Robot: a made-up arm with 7 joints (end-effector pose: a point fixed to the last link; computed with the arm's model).
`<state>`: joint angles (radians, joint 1 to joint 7).
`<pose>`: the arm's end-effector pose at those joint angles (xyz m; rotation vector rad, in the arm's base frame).
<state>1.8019 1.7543 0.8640 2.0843 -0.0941 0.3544 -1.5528</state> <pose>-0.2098 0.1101 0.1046 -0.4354 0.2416 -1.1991</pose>
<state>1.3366 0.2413 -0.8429 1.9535 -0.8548 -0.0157 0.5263</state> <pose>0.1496 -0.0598 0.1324 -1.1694 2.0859 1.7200</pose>
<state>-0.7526 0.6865 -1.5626 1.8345 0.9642 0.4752 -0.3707</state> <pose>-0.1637 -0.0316 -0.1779 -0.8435 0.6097 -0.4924</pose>
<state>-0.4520 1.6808 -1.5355 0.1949 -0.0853 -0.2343 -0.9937</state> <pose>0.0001 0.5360 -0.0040 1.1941 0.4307 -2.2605</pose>
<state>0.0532 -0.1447 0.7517 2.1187 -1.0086 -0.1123 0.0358</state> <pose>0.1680 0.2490 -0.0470 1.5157 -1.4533 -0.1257</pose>
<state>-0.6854 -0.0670 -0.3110 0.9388 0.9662 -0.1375 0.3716</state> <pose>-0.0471 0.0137 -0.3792 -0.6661 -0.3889 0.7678</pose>
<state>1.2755 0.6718 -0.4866 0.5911 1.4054 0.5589 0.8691</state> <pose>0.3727 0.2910 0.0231 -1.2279 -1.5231 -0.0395</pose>
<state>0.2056 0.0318 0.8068 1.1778 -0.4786 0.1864 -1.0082</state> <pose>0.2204 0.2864 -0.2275 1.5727 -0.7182 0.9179</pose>
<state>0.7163 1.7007 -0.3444 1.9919 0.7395 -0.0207 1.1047</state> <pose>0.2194 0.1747 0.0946 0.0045 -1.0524 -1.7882</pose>
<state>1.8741 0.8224 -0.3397 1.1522 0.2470 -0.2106 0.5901</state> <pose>0.1699 0.2511 0.2924 0.8521 -2.6555 -0.8797</pose>
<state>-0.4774 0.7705 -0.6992 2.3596 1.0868 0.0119 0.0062</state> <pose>0.0938 0.0036 -0.1298 -1.2081 -0.8761 -0.0561</pose>
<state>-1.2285 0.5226 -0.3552 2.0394 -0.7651 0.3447 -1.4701</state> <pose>-0.0070 0.0559 -0.2378 1.3367 -1.3171 -0.5878</pose>
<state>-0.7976 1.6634 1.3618 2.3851 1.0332 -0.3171 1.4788</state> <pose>0.1518 0.0639 0.0954 -0.5140 -0.8969 -2.7659</pose>
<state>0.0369 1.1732 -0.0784 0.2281 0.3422 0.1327 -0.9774</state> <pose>0.0660 0.4958 -0.1686 2.0651 -0.1630 0.3376</pose>
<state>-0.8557 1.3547 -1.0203 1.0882 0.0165 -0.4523 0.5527</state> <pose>-0.1148 0.3462 -0.2623 -0.7875 0.5208 -1.3526</pose>
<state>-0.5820 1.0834 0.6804 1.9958 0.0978 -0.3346 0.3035</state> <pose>0.2144 0.2276 -0.0156 0.6136 -1.6857 -1.3115</pose>
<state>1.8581 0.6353 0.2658 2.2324 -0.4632 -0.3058 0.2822</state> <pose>-0.0813 0.1507 0.1863 -1.4696 1.6037 -0.0013</pose>
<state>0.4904 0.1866 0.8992 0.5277 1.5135 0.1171 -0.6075</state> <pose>0.2497 0.2780 -0.2914 -0.5348 -0.3280 2.3197</pose>
